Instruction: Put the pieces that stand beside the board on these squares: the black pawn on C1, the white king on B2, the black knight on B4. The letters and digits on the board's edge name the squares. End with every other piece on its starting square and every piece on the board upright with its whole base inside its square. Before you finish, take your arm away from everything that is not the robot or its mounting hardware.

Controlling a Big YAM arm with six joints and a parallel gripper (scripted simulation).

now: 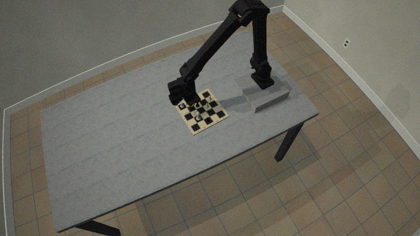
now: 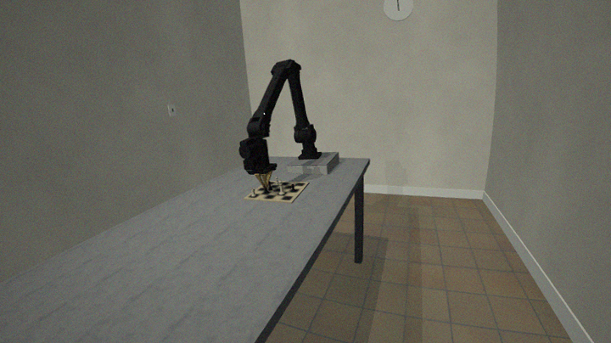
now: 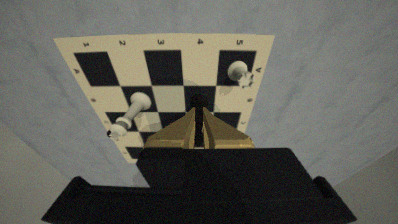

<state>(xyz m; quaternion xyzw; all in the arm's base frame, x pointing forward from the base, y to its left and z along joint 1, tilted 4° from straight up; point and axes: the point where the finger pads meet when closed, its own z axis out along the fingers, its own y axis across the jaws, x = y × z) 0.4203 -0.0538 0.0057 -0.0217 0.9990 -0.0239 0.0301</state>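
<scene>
Now: hand 3 cm past the black chess piece and 1 cm above it. The rest, counted from my hand: chessboard (4 cm behind, 4 cm to the left, 3 cm below); white king (7 cm to the left); black pawn (3 cm behind, 11 cm to the left, 2 cm below).
</scene>
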